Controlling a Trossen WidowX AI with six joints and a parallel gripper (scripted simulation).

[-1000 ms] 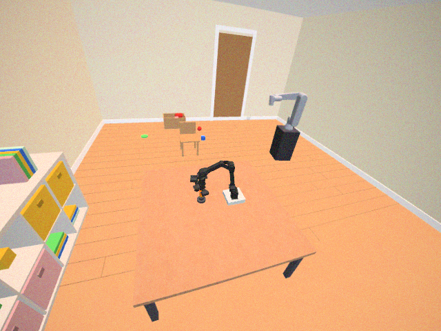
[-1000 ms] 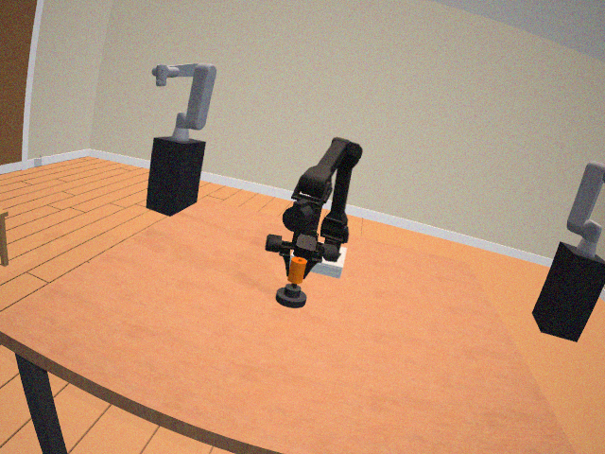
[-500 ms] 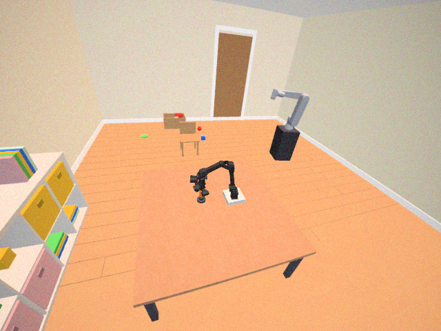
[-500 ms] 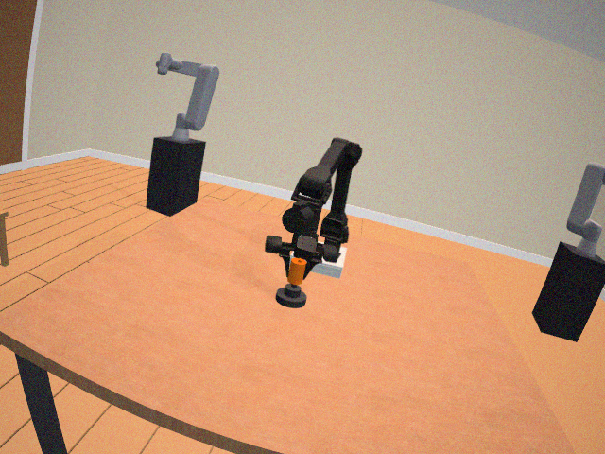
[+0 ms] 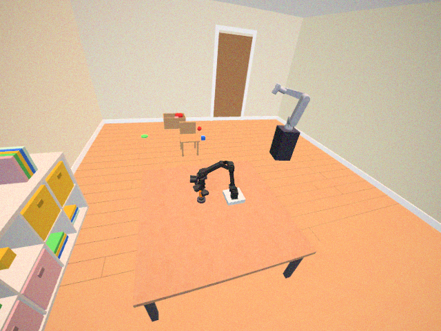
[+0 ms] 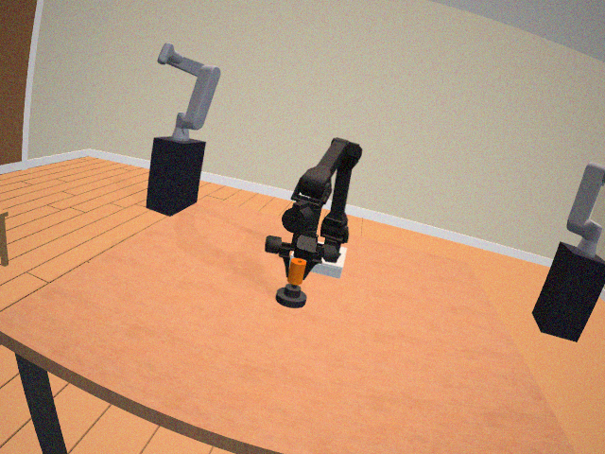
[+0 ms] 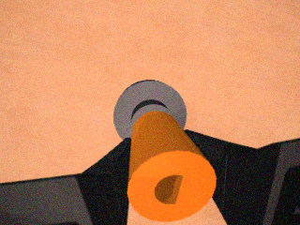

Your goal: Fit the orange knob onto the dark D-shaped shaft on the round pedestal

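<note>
Now: gripper tip 20 mm below the orange knob. Also, from my gripper tip: pedestal (40 mm below).
</note>
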